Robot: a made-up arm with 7 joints.
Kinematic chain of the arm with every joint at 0, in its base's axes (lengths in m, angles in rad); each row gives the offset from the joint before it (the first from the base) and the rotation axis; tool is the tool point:
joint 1: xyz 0 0.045 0 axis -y
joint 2: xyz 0 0.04 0 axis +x
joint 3: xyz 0 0 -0.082 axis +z
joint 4: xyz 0 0 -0.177 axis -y
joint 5: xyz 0 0 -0.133 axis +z
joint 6: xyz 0 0 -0.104 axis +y
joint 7: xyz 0 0 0 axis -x
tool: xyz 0 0 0
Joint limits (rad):
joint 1: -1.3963..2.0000
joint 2: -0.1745..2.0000
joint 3: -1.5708..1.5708
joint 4: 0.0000..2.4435
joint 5: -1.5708..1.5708
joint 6: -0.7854..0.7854
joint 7: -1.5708..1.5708
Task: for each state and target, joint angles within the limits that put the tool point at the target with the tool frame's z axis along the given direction. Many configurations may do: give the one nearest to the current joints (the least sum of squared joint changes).
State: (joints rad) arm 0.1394 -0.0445 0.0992 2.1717 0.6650 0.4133 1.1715
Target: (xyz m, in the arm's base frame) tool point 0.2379 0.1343 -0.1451 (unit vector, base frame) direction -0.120 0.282 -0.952
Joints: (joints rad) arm 0.1883 -0.1745 0.3739 1.9301 1.0720 0.2185 1.1400
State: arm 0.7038 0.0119 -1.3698 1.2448 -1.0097 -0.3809 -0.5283
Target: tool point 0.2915 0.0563 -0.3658 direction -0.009 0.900 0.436
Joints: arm 0.6716 0.2575 -1.5668 0.6683 -1.1380 -0.6652 -0.5353
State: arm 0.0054 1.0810 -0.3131 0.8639 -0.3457 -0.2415 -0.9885
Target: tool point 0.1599 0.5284 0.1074 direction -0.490 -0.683 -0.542
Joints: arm -0.4128 1.9146 0.0344 0.4516 -0.0426 0.1971 -0.4189
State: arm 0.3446 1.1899 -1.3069 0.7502 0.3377 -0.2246 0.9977
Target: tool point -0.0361 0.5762 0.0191 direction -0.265 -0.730 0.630
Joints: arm 1.0841 1.7608 -1.5708 0.2241 0.4976 -0.3057 0.6698
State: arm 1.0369 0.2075 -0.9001 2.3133 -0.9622 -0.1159 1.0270
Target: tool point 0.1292 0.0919 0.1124 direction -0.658 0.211 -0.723
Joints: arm 1.2356 0.5045 -0.2317 2.4413 -1.3579 0.0830 1.1135
